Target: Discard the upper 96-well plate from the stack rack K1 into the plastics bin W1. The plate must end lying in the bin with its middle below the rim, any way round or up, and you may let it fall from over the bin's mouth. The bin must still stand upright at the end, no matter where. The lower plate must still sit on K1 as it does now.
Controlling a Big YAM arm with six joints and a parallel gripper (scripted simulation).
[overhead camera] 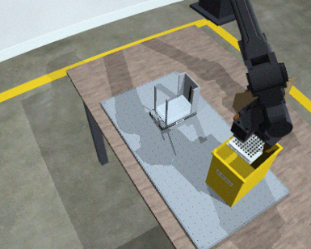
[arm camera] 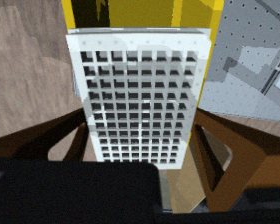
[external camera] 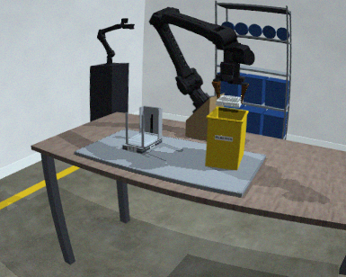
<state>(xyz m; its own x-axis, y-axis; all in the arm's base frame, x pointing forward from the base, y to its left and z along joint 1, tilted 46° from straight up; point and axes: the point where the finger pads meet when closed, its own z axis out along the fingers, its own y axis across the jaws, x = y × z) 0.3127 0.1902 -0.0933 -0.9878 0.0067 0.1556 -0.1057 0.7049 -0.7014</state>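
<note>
The yellow plastics bin W1 is 14 cm below my hand.
</note>
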